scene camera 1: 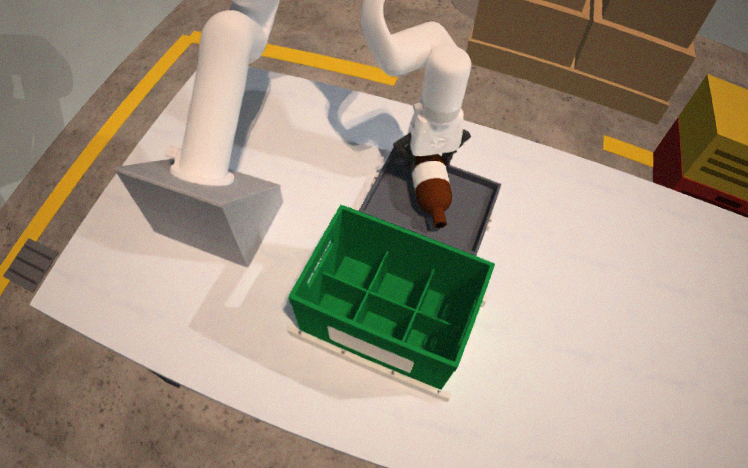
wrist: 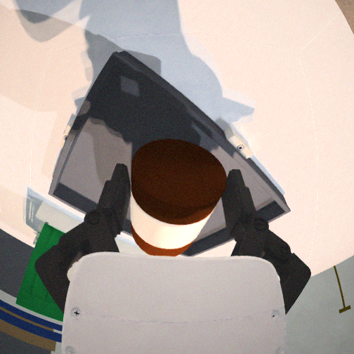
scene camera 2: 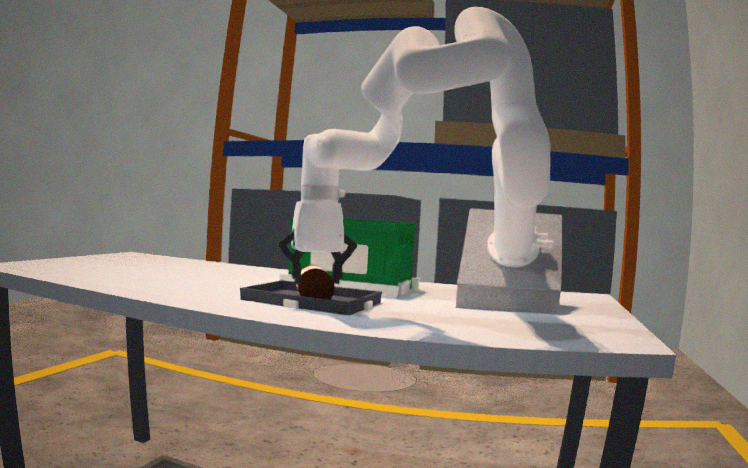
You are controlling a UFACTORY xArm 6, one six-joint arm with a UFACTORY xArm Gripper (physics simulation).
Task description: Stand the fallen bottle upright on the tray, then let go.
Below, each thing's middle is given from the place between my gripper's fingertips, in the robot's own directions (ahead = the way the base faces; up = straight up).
Scene:
The brown bottle (scene camera 1: 431, 183) lies 2 cm ahead of my hand, 6 cm to the right of it and 1 cm below it.

